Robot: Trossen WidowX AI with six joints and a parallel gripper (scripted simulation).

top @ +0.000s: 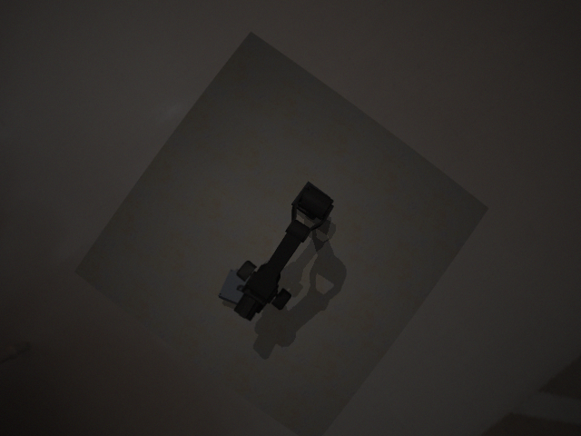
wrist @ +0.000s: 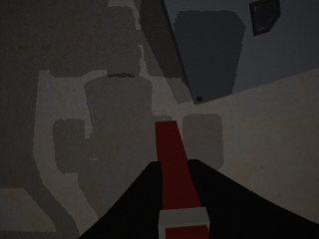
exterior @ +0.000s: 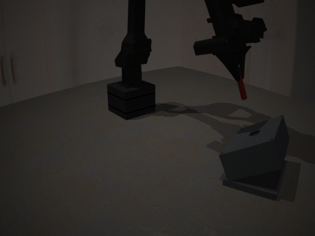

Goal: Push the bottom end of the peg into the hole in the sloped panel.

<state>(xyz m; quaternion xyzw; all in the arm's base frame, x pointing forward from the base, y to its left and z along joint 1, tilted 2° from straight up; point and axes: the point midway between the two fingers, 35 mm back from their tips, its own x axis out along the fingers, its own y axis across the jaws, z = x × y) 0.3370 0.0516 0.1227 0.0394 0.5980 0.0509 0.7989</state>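
The grey sloped panel is 100 mm ahead of my gripper tip, 60 mm to the right of it and 100 mm below it. Also, from my gripper tip: red square peg (10 mm behind, 10 mm above); flat grey base plate (110 mm ahead, 50 mm to the right, 160 mm below).
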